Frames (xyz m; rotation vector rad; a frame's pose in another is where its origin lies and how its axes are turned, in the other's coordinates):
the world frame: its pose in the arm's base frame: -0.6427 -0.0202 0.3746 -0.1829 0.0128 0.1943
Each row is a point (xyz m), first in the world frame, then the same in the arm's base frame.
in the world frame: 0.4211 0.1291 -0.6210
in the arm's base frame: -0.2514 0.0717 -0.2720
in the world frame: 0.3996 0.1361 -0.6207
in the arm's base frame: -0.2738 0.0744 -0.2723
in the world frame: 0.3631 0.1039 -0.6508
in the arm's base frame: -0.3032 0.0309 -0.2950
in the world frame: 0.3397 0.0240 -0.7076
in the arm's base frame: -0.3105 -0.0610 -0.3358
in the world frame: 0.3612 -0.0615 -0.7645
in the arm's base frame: -0.2726 -0.1497 -0.3770
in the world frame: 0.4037 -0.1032 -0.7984
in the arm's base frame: -0.2227 -0.1880 -0.4042
